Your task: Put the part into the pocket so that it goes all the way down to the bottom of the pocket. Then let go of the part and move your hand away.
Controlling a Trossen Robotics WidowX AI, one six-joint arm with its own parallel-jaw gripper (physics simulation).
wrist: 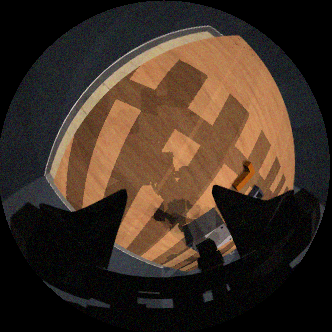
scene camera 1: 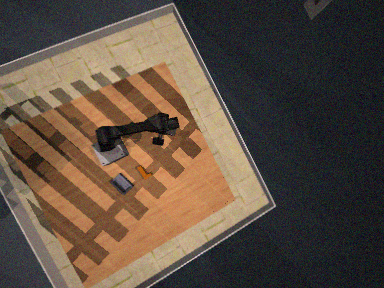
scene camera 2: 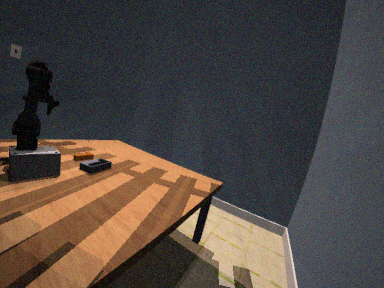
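Where they show: gripper, fingertip midpoint: point(wrist: 170, 191) point(scene camera 2: 40, 114); arm's base at its link origin: point(wrist: 204, 244) point(scene camera 1: 109, 145) point(scene camera 2: 26, 148).
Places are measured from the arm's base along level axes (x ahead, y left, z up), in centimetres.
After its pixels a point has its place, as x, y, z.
Observation:
An orange L-shaped part point(scene camera 1: 144, 172) @(28.0, 11.9, -7.6) point(scene camera 2: 83, 156) @(26.8, 9.0, -8.2) point(wrist: 244, 177) @(27.3, 11.9, -7.6) lies on the table, apart from the pocket. The dark grey block with the pocket point(scene camera 1: 122, 183) @(28.4, -5.5, -6.8) point(scene camera 2: 95, 166) @(26.3, -11.8, -7.1) sits beside it on the table; a bit of the block point(wrist: 257, 192) @(34.9, -7.0, -10.1) shows past the right finger in the wrist view. My gripper point(wrist: 170, 191) @(7.6, 37.4, 12.5) is open and empty, its two fingers wide apart. It hangs high above the table, away from both the part and the block. In scene camera 2 it is a dark shape at the arm's end, too small for its fingers to be told apart.
The arm's grey base box point(scene camera 1: 111, 154) @(6.5, -1.2, -0.1) point(scene camera 2: 35, 164) @(2.4, -9.9, -4.1) point(wrist: 205, 229) @(3.7, 6.5, -2.5) stands on the wooden table point(scene camera 1: 195, 185) @(55.5, 43.0, -10.5) point(scene camera 2: 145, 220) @(25.2, -56.4, -10.5), near the block and the part. Striped shadows cross the table top. The table's edge and a dark leg point(scene camera 2: 202, 220) show in scene camera 2.

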